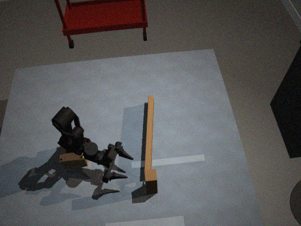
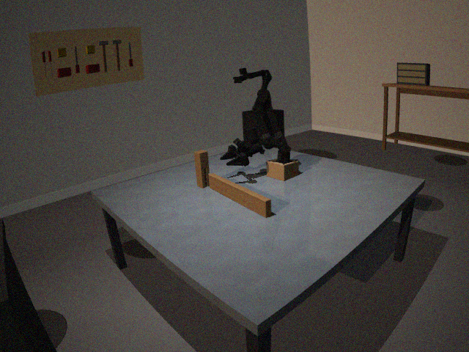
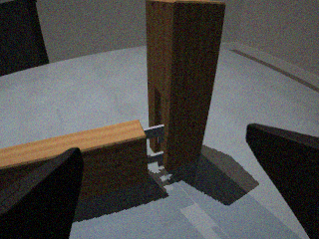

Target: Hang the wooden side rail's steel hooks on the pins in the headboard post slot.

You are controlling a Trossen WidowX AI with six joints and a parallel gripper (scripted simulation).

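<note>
My gripper tip is 90 mm short of the headboard post, 60 mm to the left of it and 40 mm above it.
</note>
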